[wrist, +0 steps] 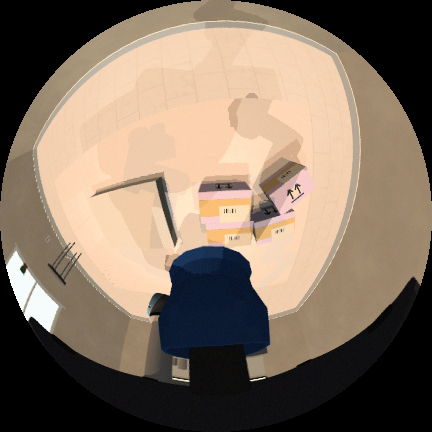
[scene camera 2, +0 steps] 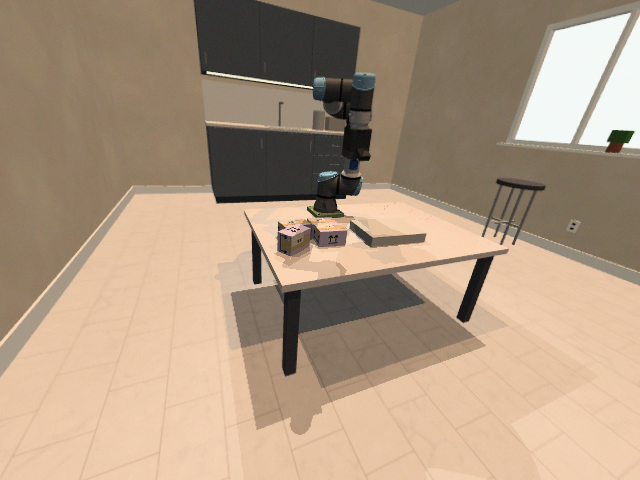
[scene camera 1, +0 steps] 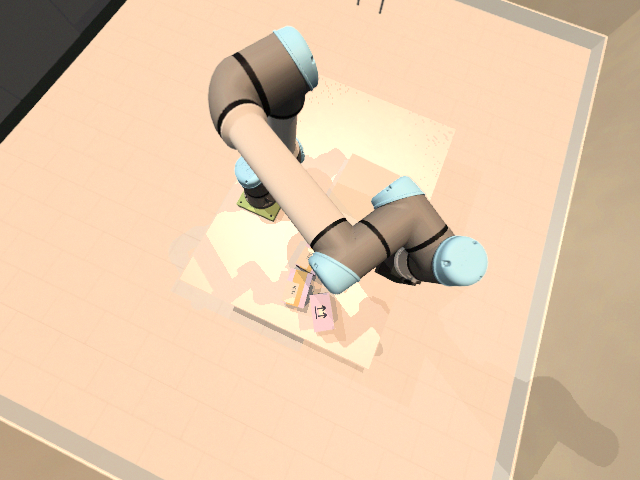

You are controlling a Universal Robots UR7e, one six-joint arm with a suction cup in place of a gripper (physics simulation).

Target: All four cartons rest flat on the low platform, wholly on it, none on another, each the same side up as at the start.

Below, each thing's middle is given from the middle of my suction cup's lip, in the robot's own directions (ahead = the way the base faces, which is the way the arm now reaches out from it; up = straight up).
The low platform (scene camera 1: pixel 361 180) is 8 cm behind my suction cup, 34 cm to the left of it and 35 cm below it.
